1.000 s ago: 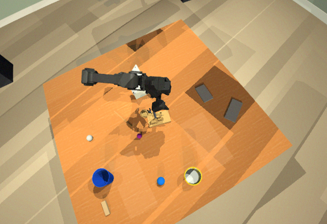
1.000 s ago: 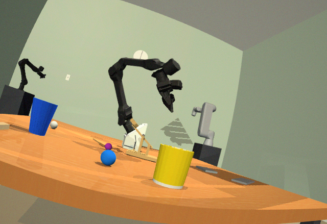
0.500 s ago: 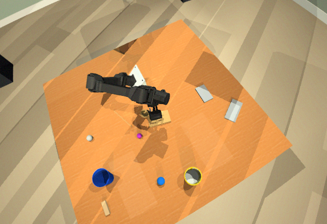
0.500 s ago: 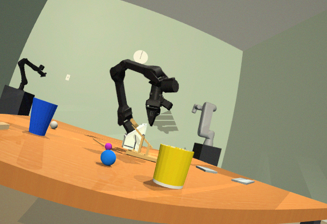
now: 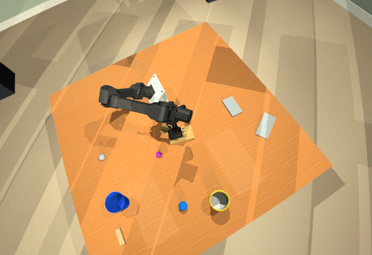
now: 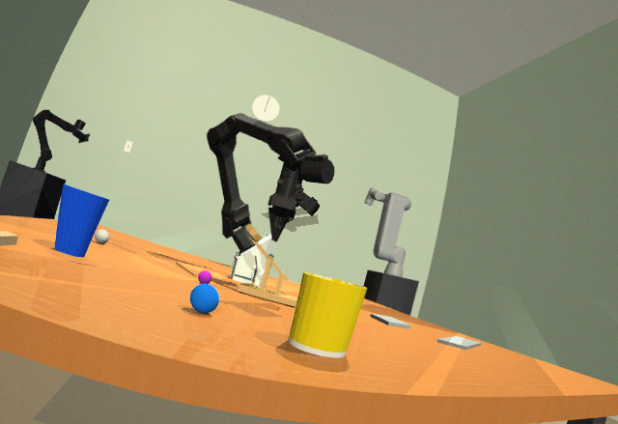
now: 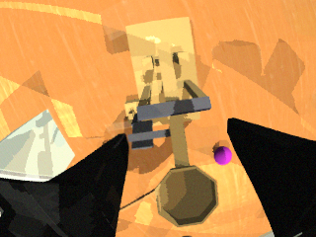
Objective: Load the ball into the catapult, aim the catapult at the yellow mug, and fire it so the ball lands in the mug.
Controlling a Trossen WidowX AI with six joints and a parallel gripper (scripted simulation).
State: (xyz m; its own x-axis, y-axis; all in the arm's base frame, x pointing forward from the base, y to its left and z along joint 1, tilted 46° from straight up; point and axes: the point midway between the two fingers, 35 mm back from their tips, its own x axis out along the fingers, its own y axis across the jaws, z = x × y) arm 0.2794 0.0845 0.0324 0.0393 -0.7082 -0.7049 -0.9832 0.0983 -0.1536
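Now: the wooden catapult 70 mm below my gripper tip, 20 mm behind it and 10 mm to the right of it. Also, from my gripper tip: blue ball (350 mm ahead, 120 mm to the right, 120 mm below); thin stick (200 mm to the right, 140 mm below, 100 mm behind); magenta ball (140 mm to the right, 120 mm below, 60 mm ahead).
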